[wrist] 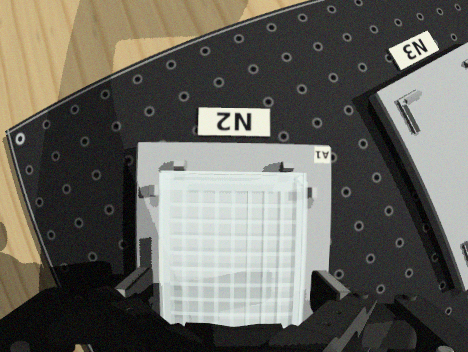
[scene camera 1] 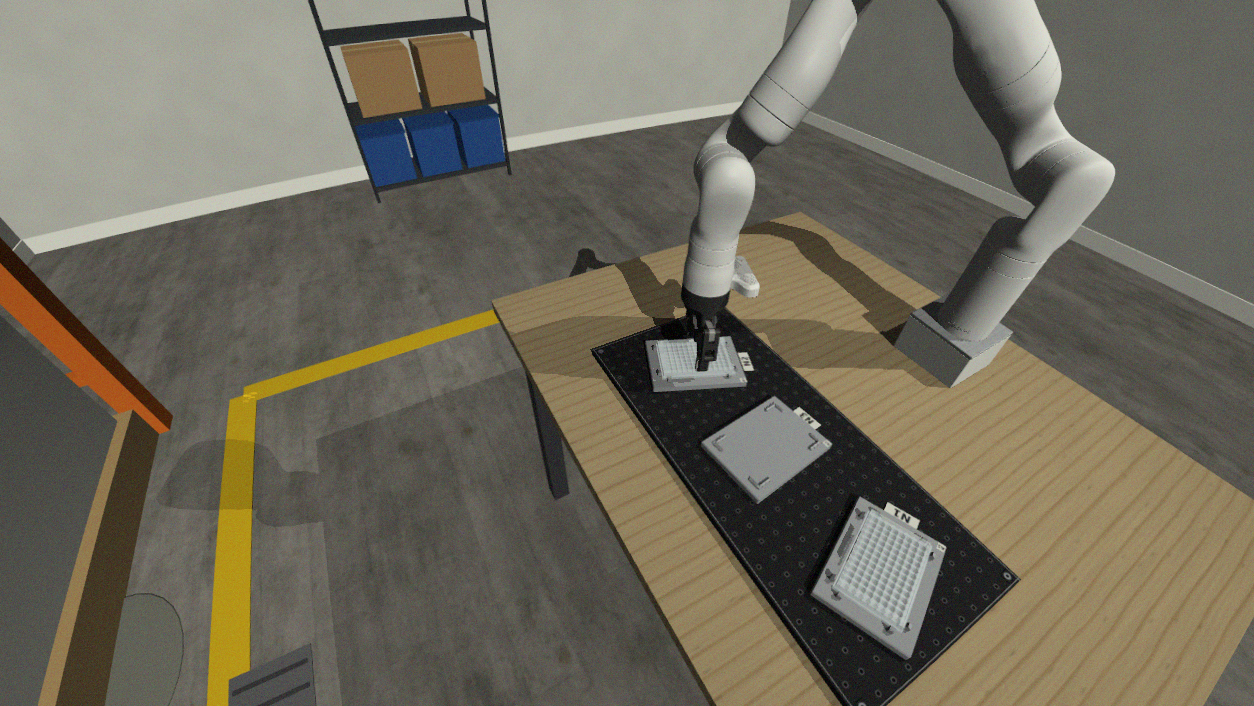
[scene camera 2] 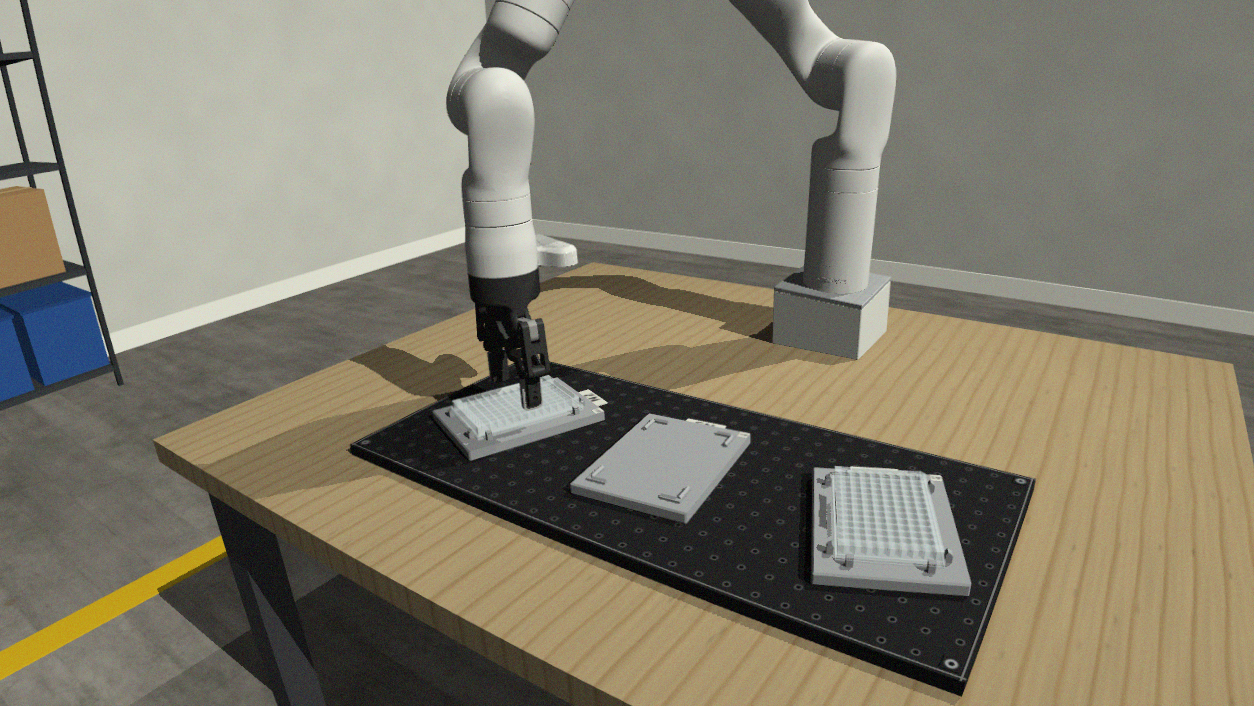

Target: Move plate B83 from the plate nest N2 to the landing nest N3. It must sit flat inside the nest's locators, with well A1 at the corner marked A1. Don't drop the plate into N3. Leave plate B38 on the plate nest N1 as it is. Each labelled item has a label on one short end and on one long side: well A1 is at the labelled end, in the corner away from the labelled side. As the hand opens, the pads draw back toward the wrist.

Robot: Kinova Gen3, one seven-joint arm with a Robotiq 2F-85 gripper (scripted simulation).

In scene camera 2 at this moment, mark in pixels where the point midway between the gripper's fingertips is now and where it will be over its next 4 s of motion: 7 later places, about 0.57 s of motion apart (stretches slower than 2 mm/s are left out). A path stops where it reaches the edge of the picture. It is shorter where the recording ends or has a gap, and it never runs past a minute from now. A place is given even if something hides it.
My gripper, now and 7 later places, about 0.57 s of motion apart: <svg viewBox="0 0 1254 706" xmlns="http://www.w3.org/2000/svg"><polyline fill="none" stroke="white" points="515,393 516,396 516,401 516,403 516,401 516,396 515,381 514,372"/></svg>
